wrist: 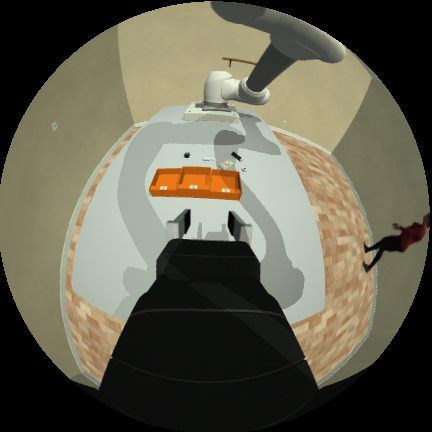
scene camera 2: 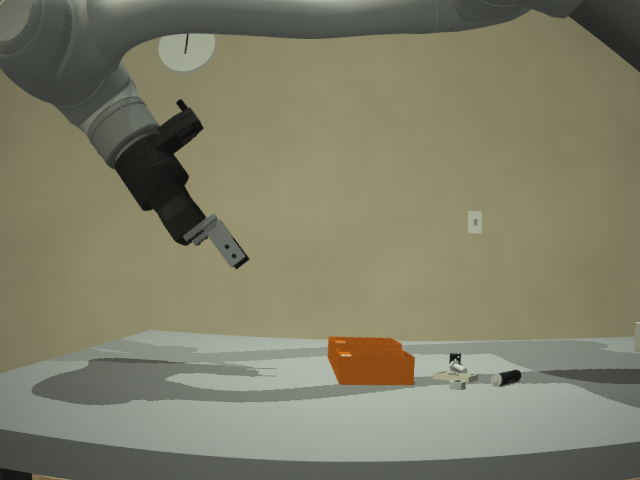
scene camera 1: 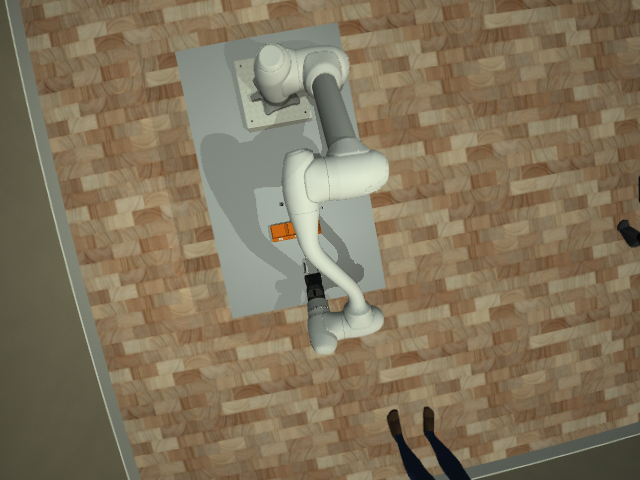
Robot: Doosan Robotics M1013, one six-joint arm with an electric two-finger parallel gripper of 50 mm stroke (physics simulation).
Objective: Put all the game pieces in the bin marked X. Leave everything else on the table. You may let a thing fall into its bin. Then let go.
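Pixels of known places: gripper, fingertip midpoint: [wrist: 208, 217] [scene camera 2: 241, 263]; arm's base, link origin: [wrist: 214, 107] [scene camera 1: 276, 91].
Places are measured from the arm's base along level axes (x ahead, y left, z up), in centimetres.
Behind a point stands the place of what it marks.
A black die [scene camera 1: 281, 204] {x 51.2, y -18.1, z -3.7 cm} [scene camera 2: 454, 357] {x 51.6, y -17.4, z -4.2 cm} [wrist: 187, 155] {x 51.9, y -17.7, z -4.4 cm} and a cream domino [scene camera 2: 467, 378] {x 57.4, y -2.2, z -4.8 cm} [wrist: 226, 164] {x 58.2, y -4.9, z -4.5 cm} lie on the table, on the robot-base side of the bins. Three joined orange bins [scene camera 1: 280, 232] {x 64.3, y -23.9, z -4.6 cm} [scene camera 2: 377, 370] {x 68.2, y -3.5, z -3.6 cm} [wrist: 202, 192] {x 70.5, y -14.2, z -2.9 cm} stand in a row; their white labels are too small to read, so I cannot tell which is X. In the wrist view the bins' floors that show hold no visible piece. My gripper [scene camera 1: 305, 266] {x 82.8, y -14.5, z 8.1 cm} [scene camera 2: 240, 262] {x 82.8, y -14.5, z 8.1 cm} [wrist: 208, 217] {x 82.8, y -14.5, z 8.1 cm} is open and empty, tilted, high above the table on the side of the bins away from the base.
A black battery-like cylinder [scene camera 2: 509, 377] {x 53.5, y 1.0, z -4.4 cm} [wrist: 236, 156] {x 54.0, y -0.2, z -4.3 cm}, a metal nut [scene camera 2: 457, 384] {x 60.7, y 1.6, z -4.7 cm} [wrist: 244, 169] {x 60.9, y 0.8, z -4.5 cm} and a small pale rod [scene camera 2: 459, 367] {x 54.6, y -9.9, z -4.6 cm} [wrist: 208, 159] {x 54.7, y -10.5, z -4.8 cm} lie near the domino. The robot's base plate [scene camera 1: 242, 111] {x 3.5, y -18.1, z 0.4 cm} [wrist: 192, 112] {x 12.2, y -14.7, z -0.1 cm} stands at the table's far end. The arm partly covers the bins in scene camera 1.
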